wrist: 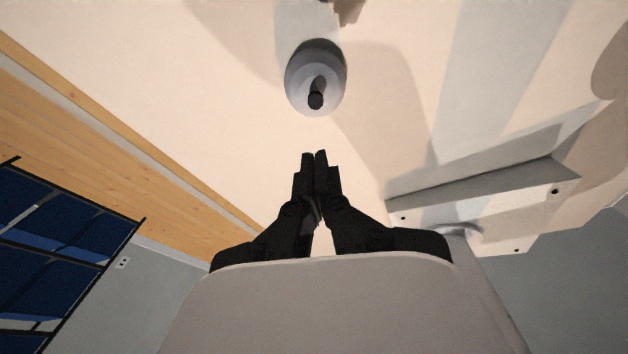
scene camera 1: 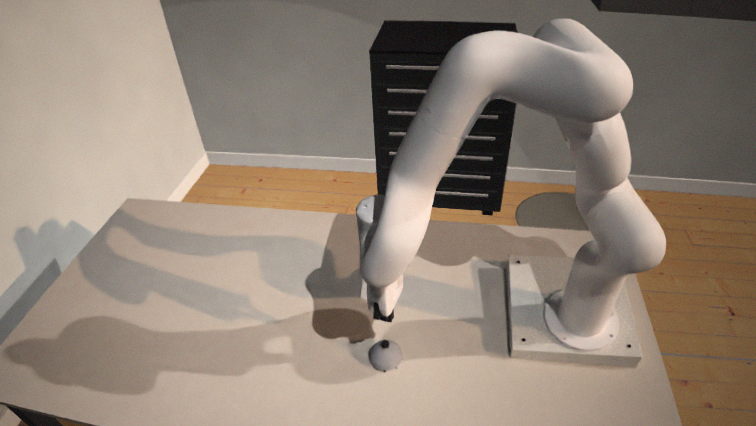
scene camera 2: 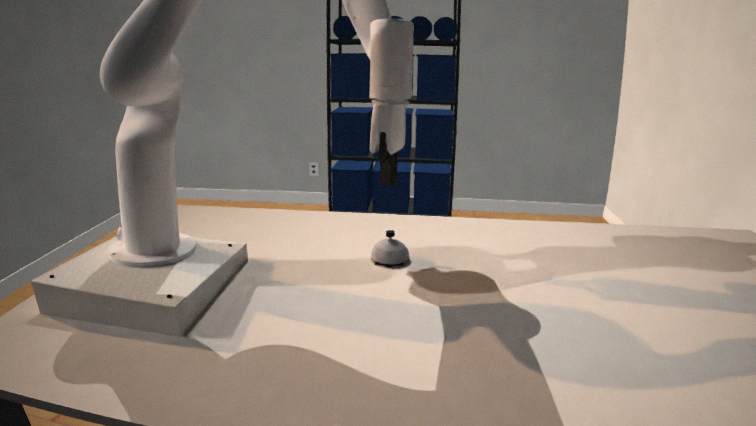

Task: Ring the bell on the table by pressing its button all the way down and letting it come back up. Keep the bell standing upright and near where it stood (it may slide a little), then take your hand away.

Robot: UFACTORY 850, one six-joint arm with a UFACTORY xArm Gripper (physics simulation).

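A grey domed bell (scene camera 1: 385,357) (scene camera 2: 389,252) (wrist: 295,75) stands upright on the table (scene camera 1: 449,396) (scene camera 2: 317,238). Its black button (scene camera 1: 385,343) (scene camera 2: 389,233) (wrist: 315,100) stands up above the dome, with a short stem showing under it in scene camera 2. My gripper (scene camera 1: 383,319) (scene camera 2: 388,184) (wrist: 317,166) is shut, with its black fingertips together and nothing between them. It points down and hangs well above the bell, apart from the button. Open air shows between the fingertips and the button in scene camera 2.
The arm's base plate (scene camera 1: 576,355) (scene camera 2: 105,317) (wrist: 500,212) is bolted on the table to one side of the bell. A black drawer cabinet (scene camera 1: 444,37) stands on the floor behind the table. A shelf rack (scene camera 2: 456,127) with blue boxes stands beyond the opposite table edge.
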